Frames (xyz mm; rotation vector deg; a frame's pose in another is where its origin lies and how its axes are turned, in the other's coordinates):
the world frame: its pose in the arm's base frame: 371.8 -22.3 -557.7 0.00 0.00 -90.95
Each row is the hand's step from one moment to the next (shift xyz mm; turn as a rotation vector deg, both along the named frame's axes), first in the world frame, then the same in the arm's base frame.
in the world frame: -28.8 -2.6 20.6 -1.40 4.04 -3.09
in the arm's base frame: -2.1 28.8 20.6 4.06 1.33 -3.09
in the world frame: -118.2 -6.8 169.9 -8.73 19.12 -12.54
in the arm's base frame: -4.8 118.3 169.9 19.26 8.41 -12.54
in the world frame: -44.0 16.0 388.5 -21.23 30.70 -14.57
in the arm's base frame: 16.7 43.7 388.5 31.05 20.72 -14.57
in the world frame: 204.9 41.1 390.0 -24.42 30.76 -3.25
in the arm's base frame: 37.7 -205.6 390.0 31.16 23.91 -3.25
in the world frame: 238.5 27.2 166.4 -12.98 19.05 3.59
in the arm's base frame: 23.2 -238.9 166.4 19.26 12.66 3.59
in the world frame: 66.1 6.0 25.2 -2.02 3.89 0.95
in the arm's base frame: 4.9 -66.2 25.2 3.92 1.96 0.95
